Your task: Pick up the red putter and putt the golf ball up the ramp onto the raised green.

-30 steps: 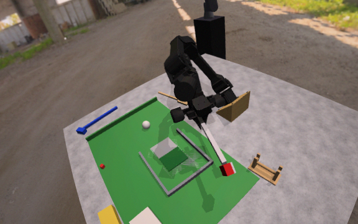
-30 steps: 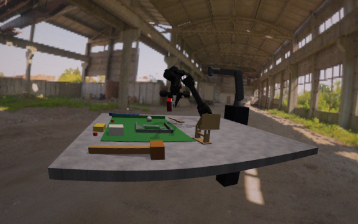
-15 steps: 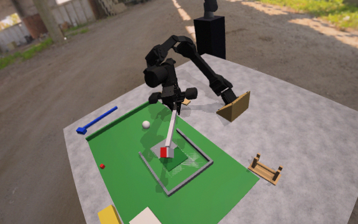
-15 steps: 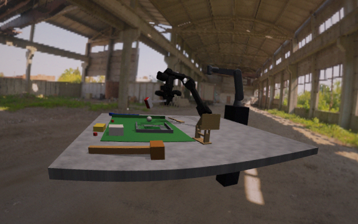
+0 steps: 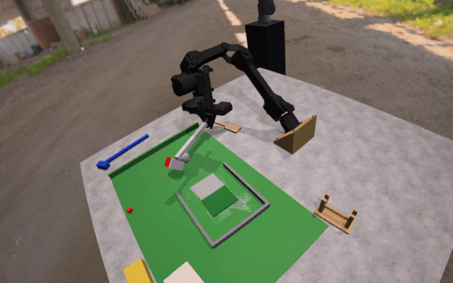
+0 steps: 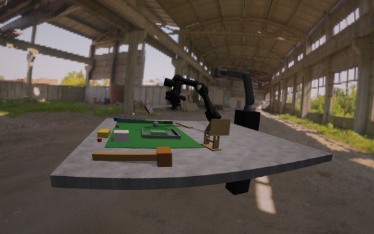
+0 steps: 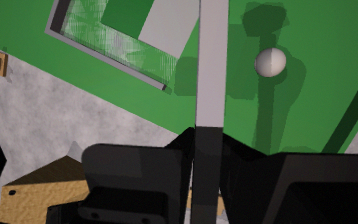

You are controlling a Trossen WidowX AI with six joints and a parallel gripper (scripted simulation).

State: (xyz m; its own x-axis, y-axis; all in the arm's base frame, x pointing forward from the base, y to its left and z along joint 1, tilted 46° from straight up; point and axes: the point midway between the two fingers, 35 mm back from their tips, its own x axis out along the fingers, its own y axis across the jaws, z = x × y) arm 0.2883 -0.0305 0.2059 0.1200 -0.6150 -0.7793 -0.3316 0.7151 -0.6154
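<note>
My gripper tip is now 80 mm short of the red putter, 30 mm to the right of it and 20 mm below it. Also, from my gripper tip: white golf ball 120 mm below, 110 mm ahead, 70 mm to the right; blue putter 370 mm to the right, 310 mm ahead, 130 mm below; wooden stand 490 mm to the left, 110 mm below, 70 mm behind.
</note>
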